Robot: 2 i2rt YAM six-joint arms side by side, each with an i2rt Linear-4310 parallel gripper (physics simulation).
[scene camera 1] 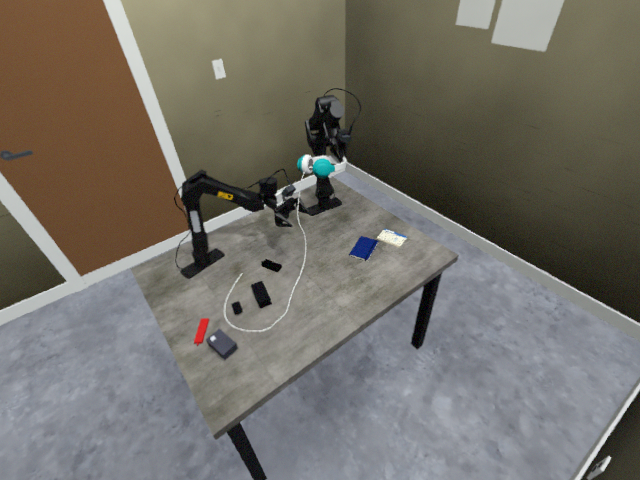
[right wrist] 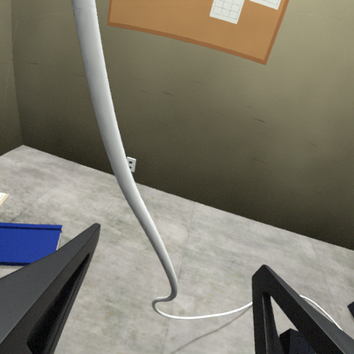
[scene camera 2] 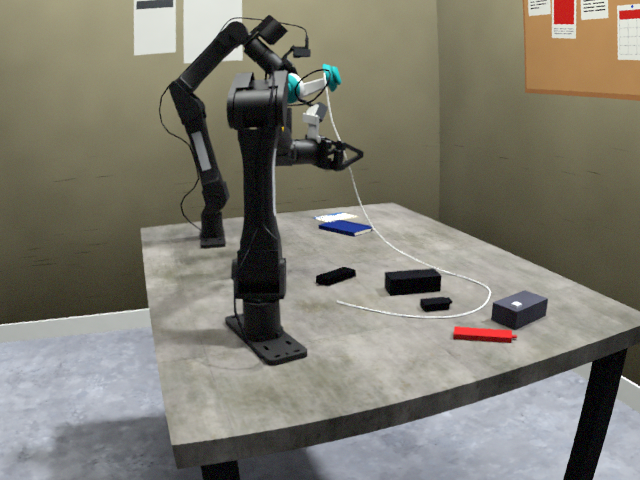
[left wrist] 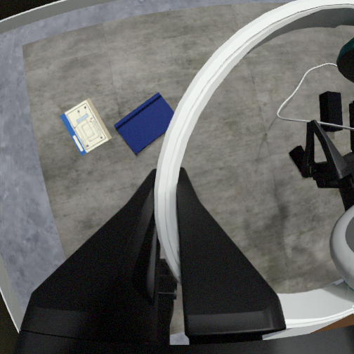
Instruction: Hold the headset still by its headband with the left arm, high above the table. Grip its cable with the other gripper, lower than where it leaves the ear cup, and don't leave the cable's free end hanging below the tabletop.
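Frame: origin at the left arm's base, x ahead, y left, z up, level; metres.
Seen in the pictures: right gripper, fingertip midpoint: [scene camera 1: 300,219] [scene camera 2: 352,150]; left arm's base, link origin: [scene camera 1: 324,207] [scene camera 2: 212,238]; right arm's base, link origin: [scene camera 1: 203,263] [scene camera 2: 263,338].
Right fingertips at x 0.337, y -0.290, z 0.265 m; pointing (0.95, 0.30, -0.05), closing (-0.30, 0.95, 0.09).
Pixels of each thing's top centre, then the offset from my right fingertips to it. "spot": a spot on its surface instead.
- white cable, surface spot: [scene camera 2: 356,191] spot: dz -0.099, dx +0.011, dy +0.005 m
- blue notebook, top centre: [scene camera 2: 346,225] [scene camera 1: 364,247] dz -0.253, dx +0.054, dy +0.283 m
- blue box, top centre: [scene camera 2: 335,217] [scene camera 1: 391,237] dz -0.263, dx +0.059, dy +0.442 m
- black block, top centre: [scene camera 2: 413,273] [scene camera 1: 260,291] dz -0.230, dx +0.066, dy -0.241 m
- red stick, top centre: [scene camera 2: 486,332] [scene camera 1: 201,331] dz -0.255, dx +0.106, dy -0.503 m
- dark grey box, top centre: [scene camera 2: 521,297] [scene camera 1: 220,340] dz -0.224, dx +0.208, dy -0.450 m
The teal and white headset [scene camera 1: 324,167] [scene camera 2: 312,86] hangs high above the table. My left gripper [scene camera 1: 341,156] [left wrist: 169,175] is shut on its white headband [left wrist: 192,100]. The white cable [scene camera 1: 305,248] [scene camera 2: 357,191] [left wrist: 295,120] [right wrist: 107,120] drops from an ear cup and curves over the tabletop. Its free end [scene camera 1: 241,274] [scene camera 2: 338,301] lies on the table. My right gripper [scene camera 1: 299,218] [scene camera 2: 354,155] [left wrist: 333,111] [right wrist: 183,253] is open, below the ear cups and high above the table. In the right wrist view the cable runs between the fingertips; its depth relative to them is unclear.
On the table lie a blue notebook [scene camera 1: 363,248] [scene camera 2: 345,227], a cream and blue box [scene camera 1: 391,237] [left wrist: 90,127], a black block [scene camera 1: 261,293] [scene camera 2: 412,282], smaller black pieces [scene camera 1: 271,265] [scene camera 2: 435,303], a red stick [scene camera 1: 201,331] [scene camera 2: 483,334] and a dark grey box [scene camera 1: 222,343] [scene camera 2: 519,308].
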